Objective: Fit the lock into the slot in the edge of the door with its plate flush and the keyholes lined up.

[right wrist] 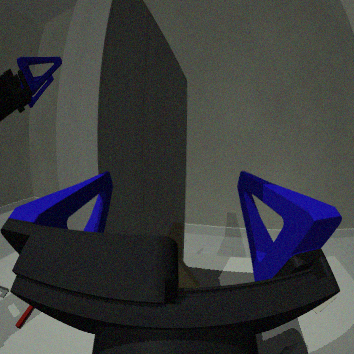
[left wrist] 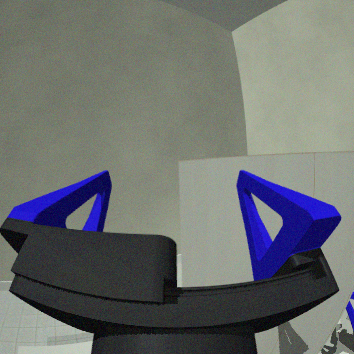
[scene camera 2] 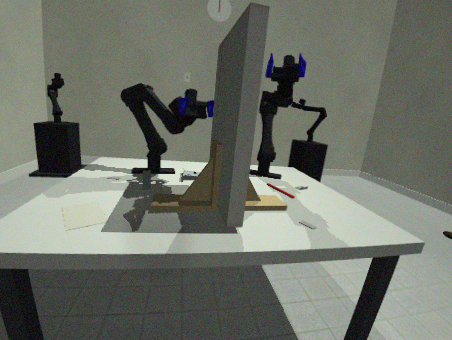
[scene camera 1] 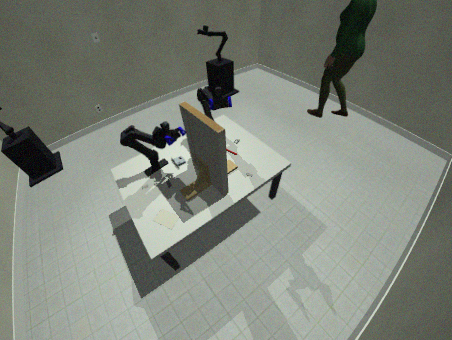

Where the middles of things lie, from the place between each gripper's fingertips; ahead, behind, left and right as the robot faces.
Labels:
The grey door (scene camera 2: 240,55) is 5 cm ahead of my left hand, 19 cm to the right of it and 24 cm below it. The rest, counted from my left hand: wooden base (scene camera 2: 202,195): 5 cm ahead, 19 cm to the right, 43 cm below.
My right hand is 170 mm short of the grey door, 70 mm to the right of it and 60 mm above it. Round my right hand: wooden base (250 mm below, 170 mm ahead, 70 mm to the left).

